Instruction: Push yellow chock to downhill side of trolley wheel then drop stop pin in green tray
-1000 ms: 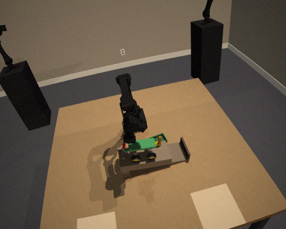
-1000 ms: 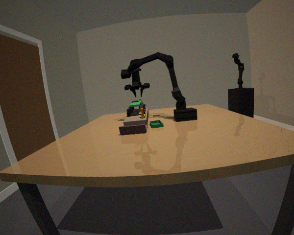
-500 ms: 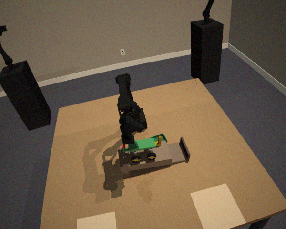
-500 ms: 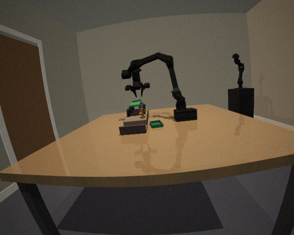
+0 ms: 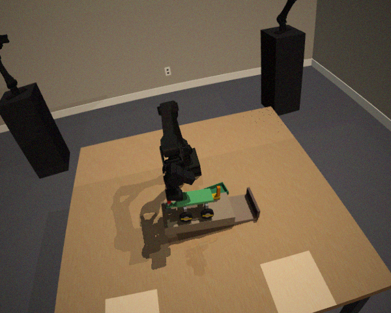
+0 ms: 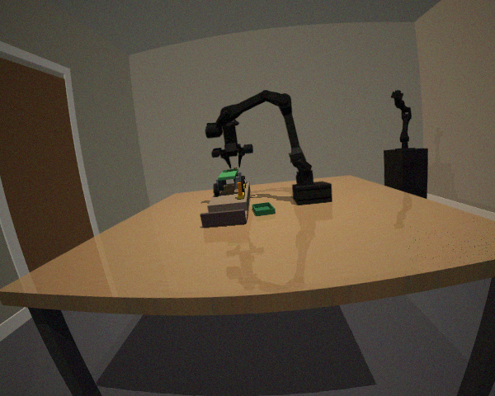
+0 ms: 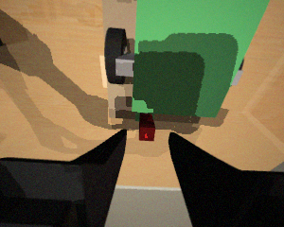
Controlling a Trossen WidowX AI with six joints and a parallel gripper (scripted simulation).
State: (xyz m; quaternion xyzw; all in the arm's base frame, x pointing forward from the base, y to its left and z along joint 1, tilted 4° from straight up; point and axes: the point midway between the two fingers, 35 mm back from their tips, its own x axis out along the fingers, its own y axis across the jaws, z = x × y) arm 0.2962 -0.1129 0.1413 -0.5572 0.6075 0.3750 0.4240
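My gripper tip is now 10 mm to the left of the red-headed stop pin and 40 mm above it. Also, from my gripper tip: yellow chock (20 mm behind, 190 mm to the left, 90 mm below); ramp (30 mm ahead, 90 mm to the left, 120 mm below); trolley (30 mm ahead, 90 mm to the left, 60 mm below).
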